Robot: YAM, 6 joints.
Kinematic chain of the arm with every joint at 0, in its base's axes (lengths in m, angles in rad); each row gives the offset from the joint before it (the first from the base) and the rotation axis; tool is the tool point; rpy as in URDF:
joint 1: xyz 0 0 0.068 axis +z
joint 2: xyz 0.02 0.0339 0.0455 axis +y
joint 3: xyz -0.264 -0.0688 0 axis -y
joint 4: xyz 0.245 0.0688 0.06 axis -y
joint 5: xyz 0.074 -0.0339 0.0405 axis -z
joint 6: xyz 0.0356 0 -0.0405 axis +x
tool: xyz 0 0 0 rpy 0 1.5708 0
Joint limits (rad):
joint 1: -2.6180..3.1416
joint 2: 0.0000..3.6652
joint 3: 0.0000..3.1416
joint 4: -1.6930..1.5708
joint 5: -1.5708..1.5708
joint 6: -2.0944..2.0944
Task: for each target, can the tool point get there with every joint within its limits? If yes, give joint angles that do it. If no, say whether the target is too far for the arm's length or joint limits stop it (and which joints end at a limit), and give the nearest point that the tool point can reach.
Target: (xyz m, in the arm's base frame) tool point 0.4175 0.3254 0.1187
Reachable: yes | joints 0.6557 2.4277 1.5424 0.7386 -0.0958 -0.3646
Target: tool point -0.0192 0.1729 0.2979
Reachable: yes | joints 1.5134 0.7682 0.6391 -0.1600 -0.9538 0.8129
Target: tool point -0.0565 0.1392 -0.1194
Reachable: yes | joints 1.7422 3.1822 1.1689 -1.4088 -1.1105 -0.3838
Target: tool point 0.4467 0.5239 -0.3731
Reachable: no: too far | nearest point 0.3441 0.4036 -0.2456 | short by 0.203 m
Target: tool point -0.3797 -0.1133 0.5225
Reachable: yes | joints 0.2225 0.5917 2.3482 1.0497 0.8505 -1.3671
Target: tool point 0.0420 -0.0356 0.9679
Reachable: no: too far | nearest point 0.0348 -0.0295 0.7388 | short by 0.229 m
